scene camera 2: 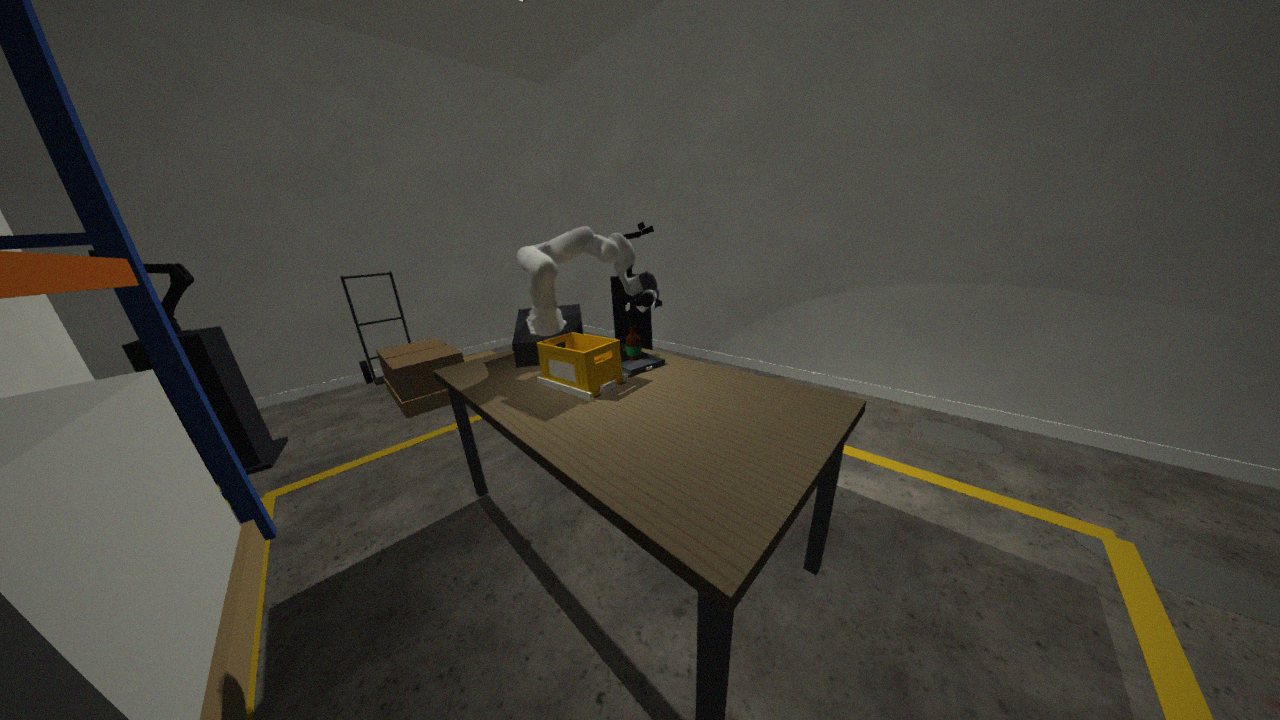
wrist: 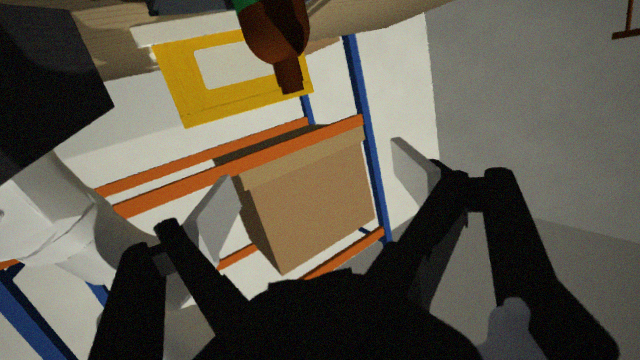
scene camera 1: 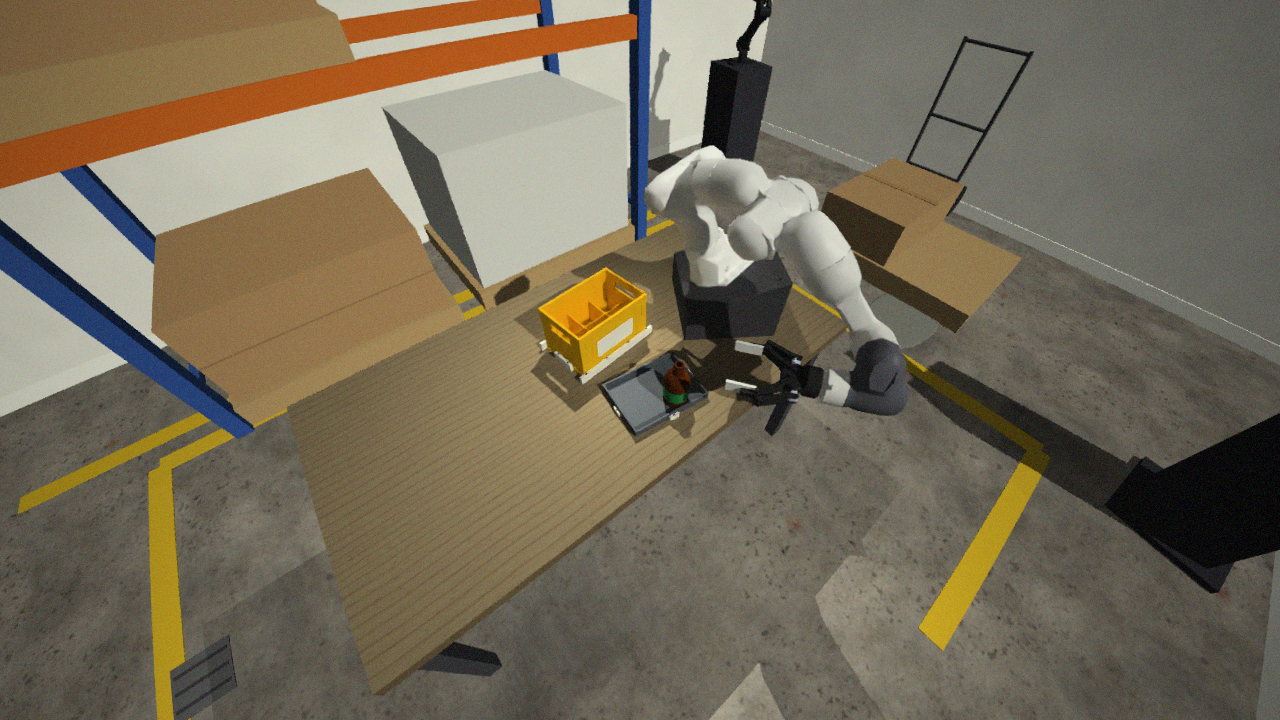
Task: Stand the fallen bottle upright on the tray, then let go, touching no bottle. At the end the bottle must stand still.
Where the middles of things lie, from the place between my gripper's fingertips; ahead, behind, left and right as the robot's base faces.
Labels:
Now: hand 8 cm short of the brown bottle [scene camera 1: 677,380], 10 cm to the left of it and 14 cm above it.

